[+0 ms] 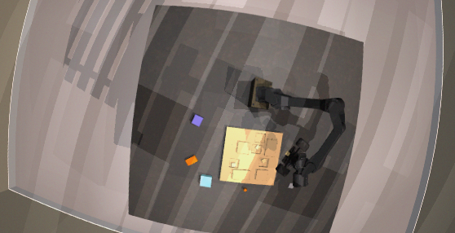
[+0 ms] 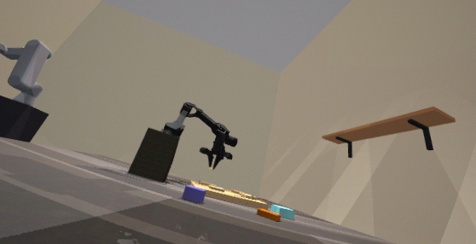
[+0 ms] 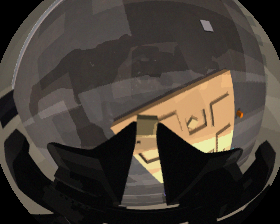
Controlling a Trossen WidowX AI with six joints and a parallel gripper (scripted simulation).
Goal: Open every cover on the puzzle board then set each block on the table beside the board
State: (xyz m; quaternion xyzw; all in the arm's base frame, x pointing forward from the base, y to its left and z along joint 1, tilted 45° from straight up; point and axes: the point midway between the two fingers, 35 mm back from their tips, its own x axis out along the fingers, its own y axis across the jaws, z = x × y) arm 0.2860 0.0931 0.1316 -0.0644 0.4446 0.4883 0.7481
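The puzzle board lies 5 cm ahead of my gripper tip, 16 cm to the right of it and 9 cm below it. Round my gripper tip: cyan block: 18 cm ahead, 41 cm to the right, 9 cm below; then small grey piece: 22 cm ahead, 7 cm to the left, 11 cm below; then tiny orange piece: 23 cm ahead, 20 cm to the right, 10 cm below.
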